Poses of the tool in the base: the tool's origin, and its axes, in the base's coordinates. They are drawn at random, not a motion.
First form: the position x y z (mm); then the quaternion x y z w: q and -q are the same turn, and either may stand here.
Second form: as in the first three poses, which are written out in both.
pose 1, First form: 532.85, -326.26, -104.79, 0.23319, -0.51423, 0.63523, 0.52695
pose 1, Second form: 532.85, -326.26, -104.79, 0.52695, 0.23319, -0.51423, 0.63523
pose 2, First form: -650.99, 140.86, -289.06, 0.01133, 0.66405, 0.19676, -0.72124
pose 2, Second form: -650.99, 140.86, -289.06, 0.72124, -0.01133, -0.66405, -0.19676
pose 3, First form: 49.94, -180.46, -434.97, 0.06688, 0.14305, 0.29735, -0.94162
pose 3, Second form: 49.94, -180.46, -434.97, 0.94162, -0.06688, -0.14305, -0.29735
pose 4, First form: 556.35, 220.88, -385.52, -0.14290, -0.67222, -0.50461, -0.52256
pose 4, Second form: 556.35, 220.88, -385.52, 0.52256, 0.14290, 0.67222, 0.50461
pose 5, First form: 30.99, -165.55, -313.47, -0.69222, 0.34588, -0.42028, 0.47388
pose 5, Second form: 30.99, -165.55, -313.47, 0.47388, -0.69222, 0.34588, -0.42028
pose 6, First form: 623.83, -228.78, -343.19, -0.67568, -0.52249, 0.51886, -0.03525
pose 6, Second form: 623.83, -228.78, -343.19, 0.03525, 0.67568, 0.52249, -0.51886
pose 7, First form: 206.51, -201.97, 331.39, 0.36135, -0.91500, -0.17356, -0.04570
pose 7, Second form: 206.51, -201.97, 331.39, 0.04570, -0.36135, 0.91500, 0.17356
